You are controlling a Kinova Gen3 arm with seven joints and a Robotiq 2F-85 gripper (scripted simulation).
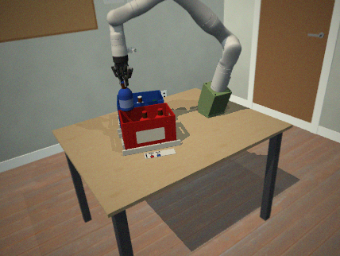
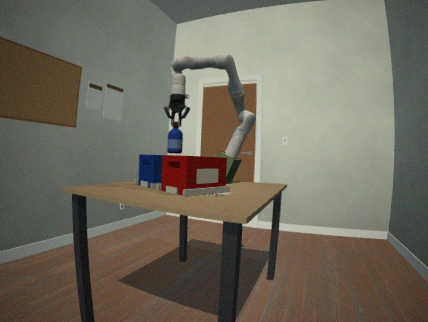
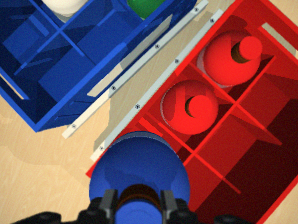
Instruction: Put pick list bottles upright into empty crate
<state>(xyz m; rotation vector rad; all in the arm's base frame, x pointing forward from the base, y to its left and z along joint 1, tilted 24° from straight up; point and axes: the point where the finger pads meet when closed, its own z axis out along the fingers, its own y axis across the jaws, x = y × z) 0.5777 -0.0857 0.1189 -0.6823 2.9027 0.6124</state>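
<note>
My gripper is now 7 cm above the blue-label bottle. The rest, counted from my hand: red crate: 25 cm below, 7 cm to the left, 7 cm behind; blue crate: 25 cm below, 16 cm to the right, 13 cm behind; green-label bottle: 25 cm below, 20 cm behind, 9 cm to the right.
</note>
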